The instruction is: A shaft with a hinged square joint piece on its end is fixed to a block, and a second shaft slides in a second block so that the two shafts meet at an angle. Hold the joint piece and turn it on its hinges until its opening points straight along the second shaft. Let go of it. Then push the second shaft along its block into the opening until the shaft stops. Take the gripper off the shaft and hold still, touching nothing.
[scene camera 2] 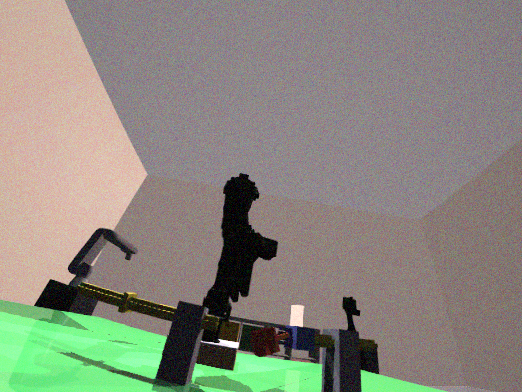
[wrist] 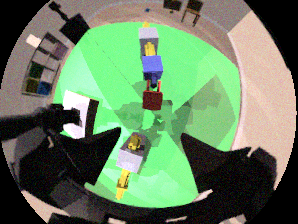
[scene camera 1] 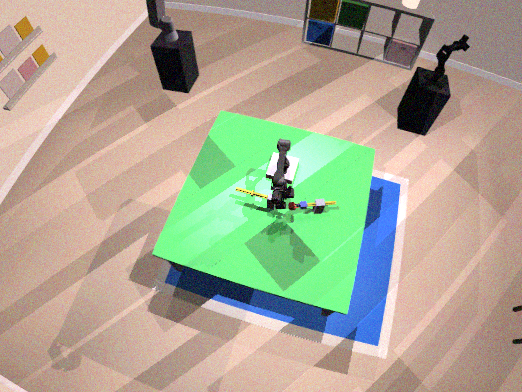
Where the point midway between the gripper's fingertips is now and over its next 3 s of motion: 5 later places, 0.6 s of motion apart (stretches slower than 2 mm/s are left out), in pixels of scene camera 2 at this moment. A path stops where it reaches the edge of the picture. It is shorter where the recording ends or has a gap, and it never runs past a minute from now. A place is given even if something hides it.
My gripper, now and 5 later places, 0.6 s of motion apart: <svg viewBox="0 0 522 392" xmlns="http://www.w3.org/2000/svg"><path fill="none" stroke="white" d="M239 299L233 342L257 350L260 365L258 366L251 358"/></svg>
